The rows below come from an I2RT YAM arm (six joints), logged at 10 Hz.
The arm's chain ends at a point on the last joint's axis. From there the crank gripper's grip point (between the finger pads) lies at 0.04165 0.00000 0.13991 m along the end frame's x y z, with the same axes.
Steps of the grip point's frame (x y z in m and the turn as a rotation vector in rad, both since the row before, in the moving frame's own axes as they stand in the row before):
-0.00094 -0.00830 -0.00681 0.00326 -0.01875 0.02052
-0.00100 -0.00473 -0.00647 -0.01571 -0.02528 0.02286
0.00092 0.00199 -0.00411 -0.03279 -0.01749 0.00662
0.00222 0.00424 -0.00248 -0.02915 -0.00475 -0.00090
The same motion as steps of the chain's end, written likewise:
0.00169 -0.00867 -0.00757 0.00326 -0.01875 0.02052
0.00259 -0.00785 -0.00745 -0.01571 -0.02528 0.02286
0.00339 -0.00288 -0.00474 -0.03279 -0.01749 0.00662
0.00288 0.00020 -0.00262 -0.02915 -0.00475 -0.00090

